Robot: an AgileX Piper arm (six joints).
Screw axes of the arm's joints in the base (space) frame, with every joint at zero. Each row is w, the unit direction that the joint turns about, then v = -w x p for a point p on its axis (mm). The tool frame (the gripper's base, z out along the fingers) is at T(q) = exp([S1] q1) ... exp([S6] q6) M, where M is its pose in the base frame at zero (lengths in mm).
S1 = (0, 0, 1, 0, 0, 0)
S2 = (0, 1, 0, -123, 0, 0)
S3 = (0, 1, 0, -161.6, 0, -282.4)
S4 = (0.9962, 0, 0.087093, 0, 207.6, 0)
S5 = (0, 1, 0, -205.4, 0, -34.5)
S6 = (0.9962, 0, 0.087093, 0, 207.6, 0)
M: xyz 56.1 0 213.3 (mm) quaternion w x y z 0.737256 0 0.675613 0
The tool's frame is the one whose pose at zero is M.
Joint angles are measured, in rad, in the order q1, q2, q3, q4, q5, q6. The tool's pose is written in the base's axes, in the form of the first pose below.
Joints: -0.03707 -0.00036 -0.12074 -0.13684 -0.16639 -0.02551
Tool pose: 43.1 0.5 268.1; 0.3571 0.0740 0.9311; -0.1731 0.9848 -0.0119; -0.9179 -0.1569 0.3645
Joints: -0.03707 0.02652 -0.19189 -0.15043 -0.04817 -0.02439
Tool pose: 42.9 -0.9 280.0; 0.2858 0.0811 0.9549; -0.1845 0.9824 -0.0282; -0.9404 -0.1681 0.2957
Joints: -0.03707 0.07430 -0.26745 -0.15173 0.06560 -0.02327
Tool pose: 44.9 -2.6 292.5; 0.2023 0.0832 0.9758; -0.1814 0.9823 -0.0461; -0.9624 -0.1677 0.2138
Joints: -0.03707 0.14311 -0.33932 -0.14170 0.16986 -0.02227
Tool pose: 50.8 -4.1 303.2; 0.1036 0.0785 0.9915; -0.1652 0.9844 -0.0607; -0.9808 -0.1575 0.1149
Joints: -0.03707 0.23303 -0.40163 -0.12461 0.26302 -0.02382
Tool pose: 61.9 -5.2 310.0; -0.0152 0.0679 0.9976; -0.1431 0.9873 -0.0693; -0.9896 -0.1439 -0.0053
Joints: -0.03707 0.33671 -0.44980 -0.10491 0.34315 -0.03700
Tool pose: 77.4 -6.1 311.4; -0.1490 0.0522 0.9875; -0.1299 0.9889 -0.0719; -0.9803 -0.1390 -0.1406
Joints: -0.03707 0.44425 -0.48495 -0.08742 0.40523 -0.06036
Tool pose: 94.8 -6.6 308.3; -0.2794 0.0313 0.9597; -0.1299 0.9890 -0.0700; -0.9513 -0.1442 -0.2723
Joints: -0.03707 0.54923 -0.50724 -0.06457 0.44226 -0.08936
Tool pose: 112.5 -6.7 301.6; -0.3907 0.0051 0.9205; -0.1328 0.9892 -0.0618; -0.9109 -0.1463 -0.3858
